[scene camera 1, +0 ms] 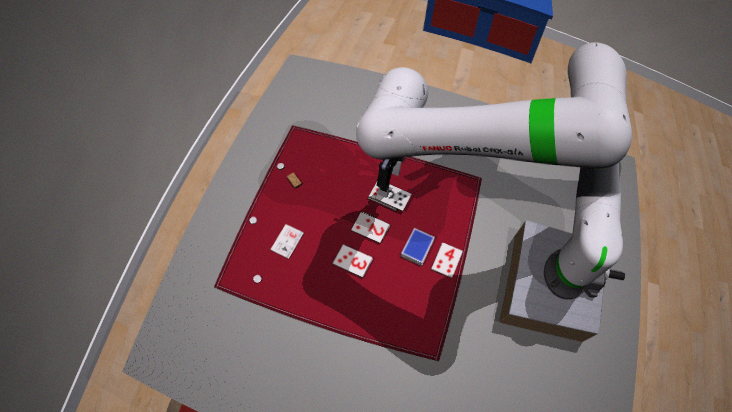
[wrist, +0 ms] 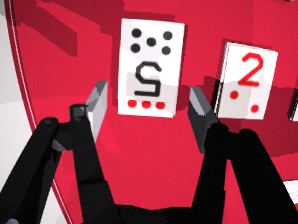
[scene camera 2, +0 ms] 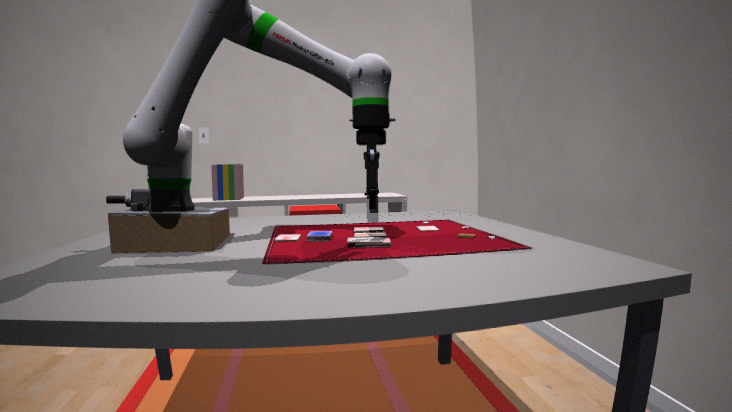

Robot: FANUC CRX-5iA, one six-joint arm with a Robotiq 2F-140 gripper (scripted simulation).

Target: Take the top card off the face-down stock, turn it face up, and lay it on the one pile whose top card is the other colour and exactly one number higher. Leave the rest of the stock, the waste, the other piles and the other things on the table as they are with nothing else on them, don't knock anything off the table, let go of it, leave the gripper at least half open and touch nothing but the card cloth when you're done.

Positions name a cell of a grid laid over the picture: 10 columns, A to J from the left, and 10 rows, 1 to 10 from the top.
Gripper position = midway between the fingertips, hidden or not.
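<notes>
You'd find my gripper at (scene camera 2: F6), and the wrist view has my gripper too, at (wrist: E5). There's also a red card cloth (scene camera 1: F8), and I can see that cloth at (wrist: F8) and (scene camera 2: F6) as well.
</notes>
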